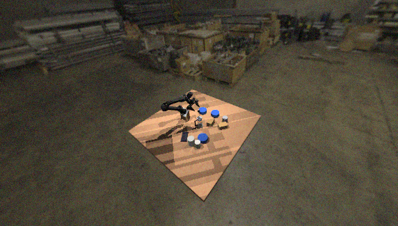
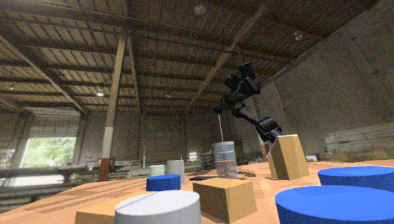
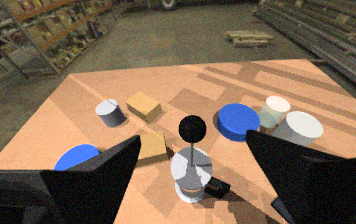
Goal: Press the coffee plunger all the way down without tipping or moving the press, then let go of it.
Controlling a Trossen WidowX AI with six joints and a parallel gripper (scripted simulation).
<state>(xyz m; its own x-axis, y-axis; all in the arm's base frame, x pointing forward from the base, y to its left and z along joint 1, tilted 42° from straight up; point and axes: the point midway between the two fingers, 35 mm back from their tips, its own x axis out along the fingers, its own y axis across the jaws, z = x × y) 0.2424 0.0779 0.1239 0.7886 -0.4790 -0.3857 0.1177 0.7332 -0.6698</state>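
My gripper tip is 15 cm above the coffee press, 2 cm to the left of it and 1 cm short of it.
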